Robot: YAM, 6 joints.
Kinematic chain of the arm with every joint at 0, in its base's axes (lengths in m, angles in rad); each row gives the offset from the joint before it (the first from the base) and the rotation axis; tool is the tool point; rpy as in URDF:
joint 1: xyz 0 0 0.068 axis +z
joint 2: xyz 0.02 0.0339 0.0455 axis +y
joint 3: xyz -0.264 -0.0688 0 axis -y
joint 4: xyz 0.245 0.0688 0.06 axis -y
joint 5: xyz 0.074 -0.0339 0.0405 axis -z
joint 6: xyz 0.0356 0 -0.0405 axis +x
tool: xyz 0 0 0 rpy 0 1.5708 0
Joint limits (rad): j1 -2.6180..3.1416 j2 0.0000..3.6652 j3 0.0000..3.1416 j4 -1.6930..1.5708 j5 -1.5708..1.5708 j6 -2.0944..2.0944
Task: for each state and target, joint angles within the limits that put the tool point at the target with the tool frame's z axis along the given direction. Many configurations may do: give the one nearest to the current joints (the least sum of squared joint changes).
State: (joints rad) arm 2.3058 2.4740 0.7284 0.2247 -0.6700 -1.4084
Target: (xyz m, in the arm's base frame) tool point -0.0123 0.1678 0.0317 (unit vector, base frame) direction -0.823 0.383 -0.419
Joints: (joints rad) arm 1.4609 1.9405 0.1198 0.8560 -1.0357 -1.4084
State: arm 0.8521 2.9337 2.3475 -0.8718 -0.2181 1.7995
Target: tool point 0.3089 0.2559 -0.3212 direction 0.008 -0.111 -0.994
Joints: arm 0.6998 3.6508 2.5156 -0.5013 0.0902 1.7995
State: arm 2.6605 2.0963 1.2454 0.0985 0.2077 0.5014
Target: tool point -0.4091 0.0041 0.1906 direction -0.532 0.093 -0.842
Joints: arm 3.1396 1.9221 1.3664 -0.4515 0.0920 0.5014
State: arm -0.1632 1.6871 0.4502 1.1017 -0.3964 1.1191
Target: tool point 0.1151 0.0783 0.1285 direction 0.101 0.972 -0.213
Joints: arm 0.3735 0.8509 0.0023 0.4054 -1.0511 1.1191
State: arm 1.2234 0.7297 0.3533 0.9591 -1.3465 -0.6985
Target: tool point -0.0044 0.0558 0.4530 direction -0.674 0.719 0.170
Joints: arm 0.9954 0.4868 0.9689 0.1413 -1.2753 -0.6985
